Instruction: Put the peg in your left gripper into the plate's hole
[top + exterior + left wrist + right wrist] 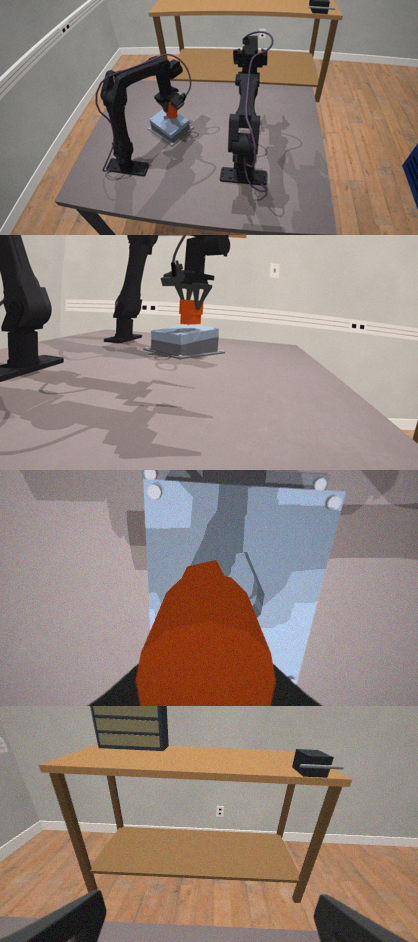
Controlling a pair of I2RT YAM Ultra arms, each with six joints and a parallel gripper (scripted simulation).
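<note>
The plate is 20 mm behind my left hand, 10 mm to the left of it and 80 mm below it. The rest, counted from my left hand: orange peg: 20 mm below.
</note>
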